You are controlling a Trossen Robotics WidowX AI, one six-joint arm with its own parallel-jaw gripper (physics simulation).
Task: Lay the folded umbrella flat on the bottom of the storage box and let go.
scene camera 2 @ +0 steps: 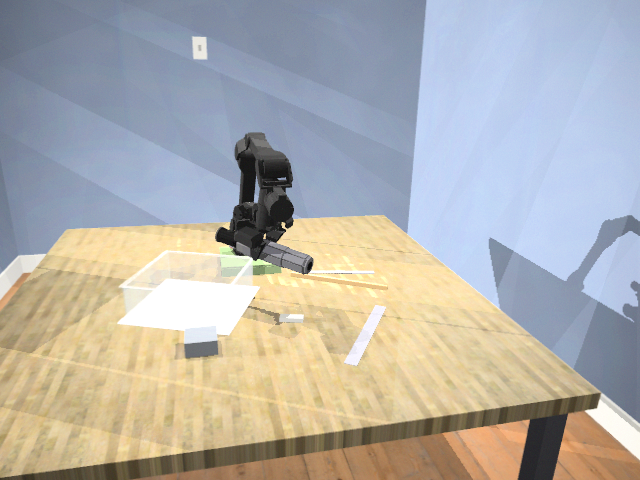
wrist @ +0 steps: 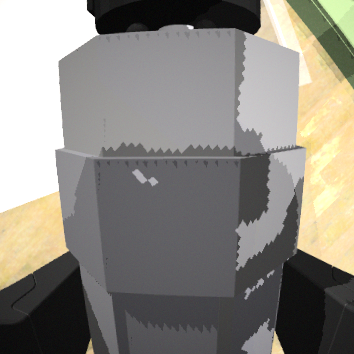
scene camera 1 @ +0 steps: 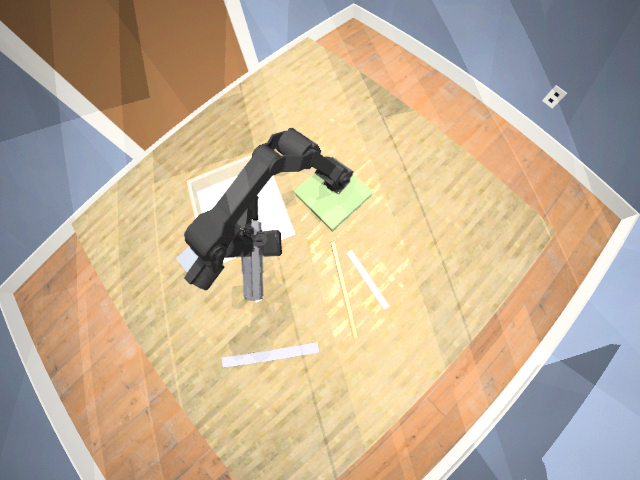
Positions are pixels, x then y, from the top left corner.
my gripper: holds a folded umbrella [scene camera 2: 274, 253]
a storage box [scene camera 2: 186, 289]: on the table
